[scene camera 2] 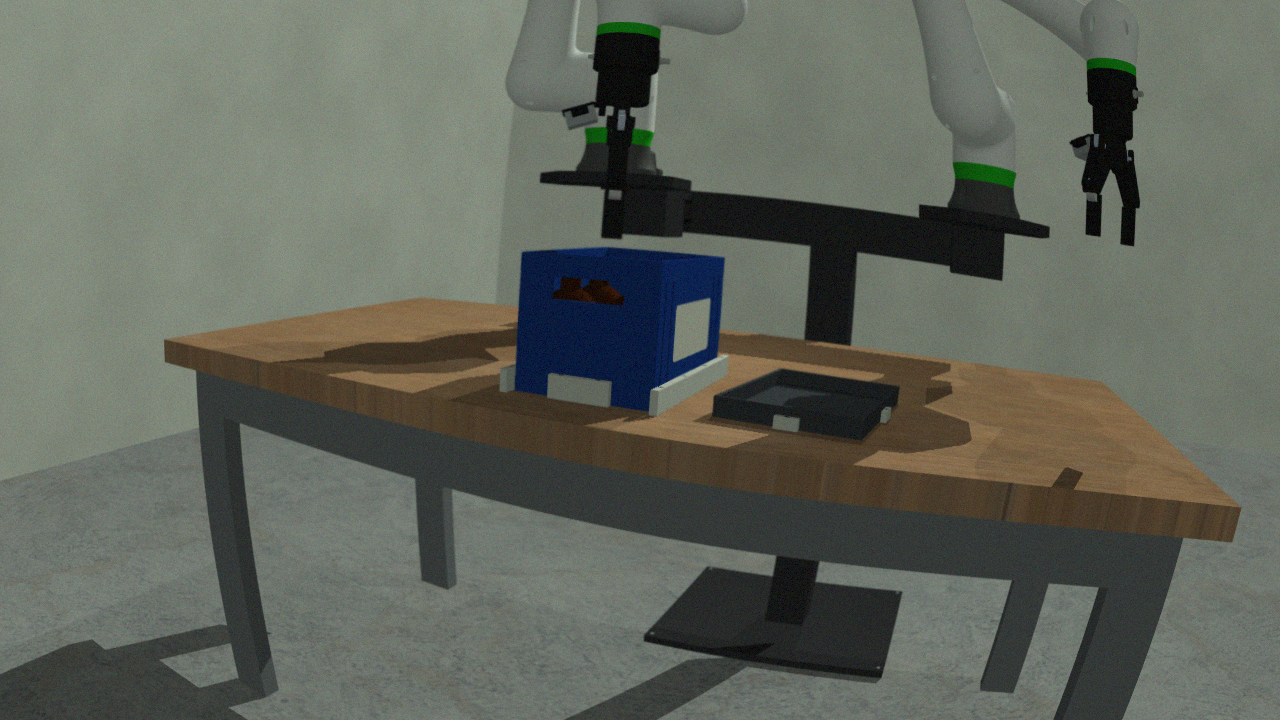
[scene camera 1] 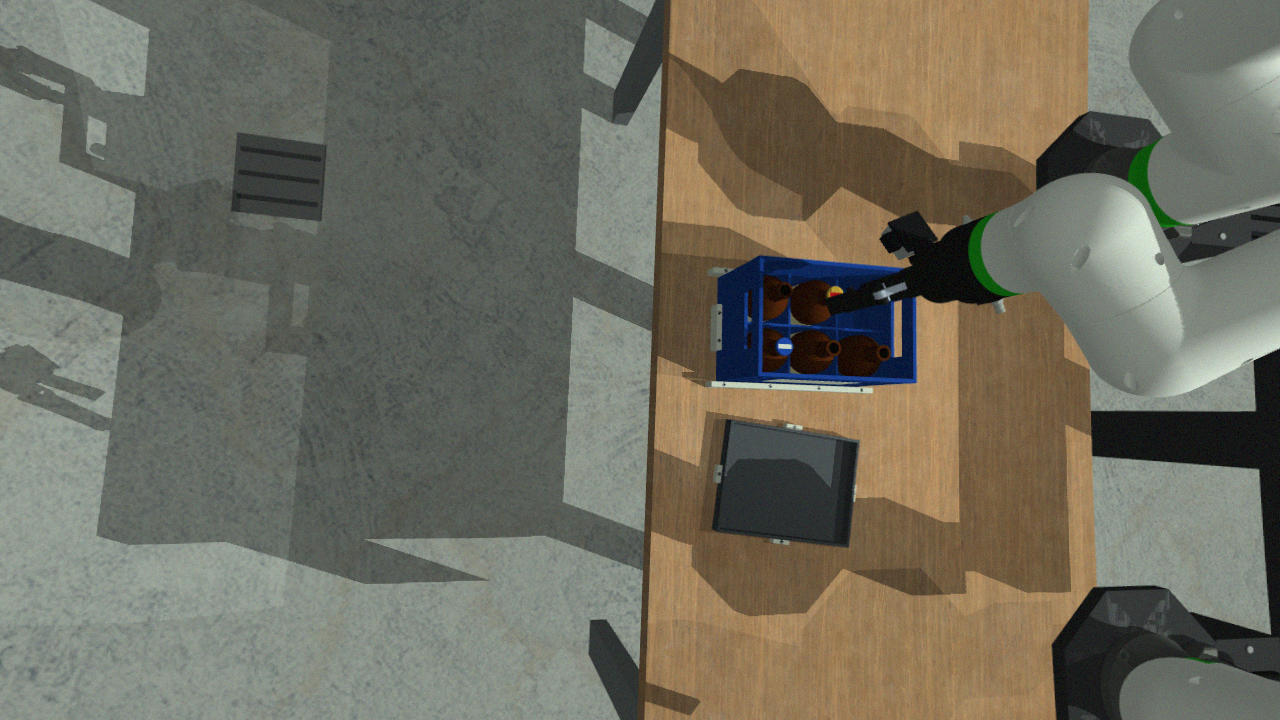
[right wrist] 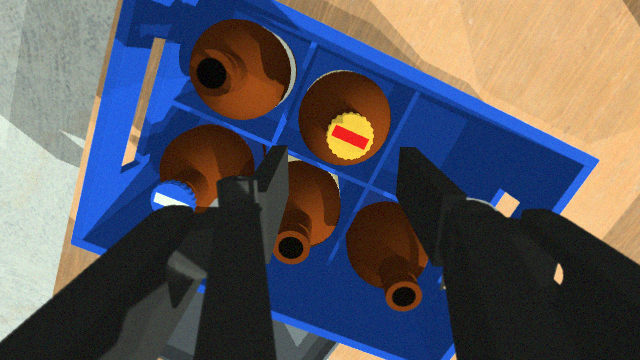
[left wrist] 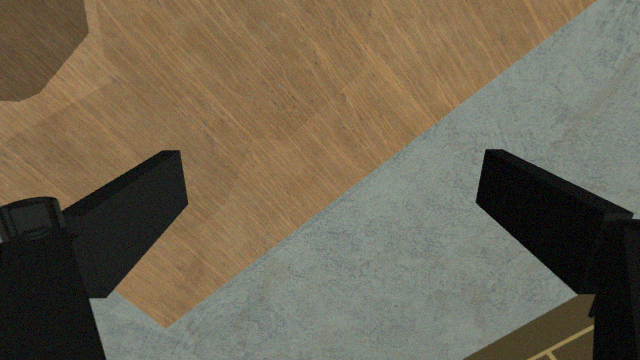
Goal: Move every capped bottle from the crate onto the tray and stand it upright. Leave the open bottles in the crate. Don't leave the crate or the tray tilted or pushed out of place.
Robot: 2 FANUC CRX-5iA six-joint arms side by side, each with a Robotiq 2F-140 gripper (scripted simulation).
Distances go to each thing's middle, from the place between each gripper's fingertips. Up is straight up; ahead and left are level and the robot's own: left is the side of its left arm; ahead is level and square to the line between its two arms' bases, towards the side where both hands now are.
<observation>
I see my right gripper (scene camera 2: 611,237) 14 cm above the yellow-capped bottle (scene camera 1: 808,307) and 1 cm to the left of it. Also, from my right hand: blue crate (scene camera 2: 669,325) 14 cm below, 3 cm to the left; blue-capped bottle (scene camera 1: 776,348) 14 cm below, 9 cm ahead, 7 cm to the left; brown bottle (scene camera 1: 776,293) 14 cm below, 9 cm ahead, 1 cm to the right.
Now: the dark tray (scene camera 1: 779,483) 470 mm to the right of my left hand (scene camera 2: 1110,240), 290 mm below it and 200 mm ahead of it. Round my left hand: blue crate 740 mm to the right, 220 mm below, 200 mm ahead; blue-capped bottle 700 mm to the right, 280 mm ahead, 210 mm below; yellow-capped bottle 780 mm to the right, 210 mm below, 200 mm ahead.
</observation>
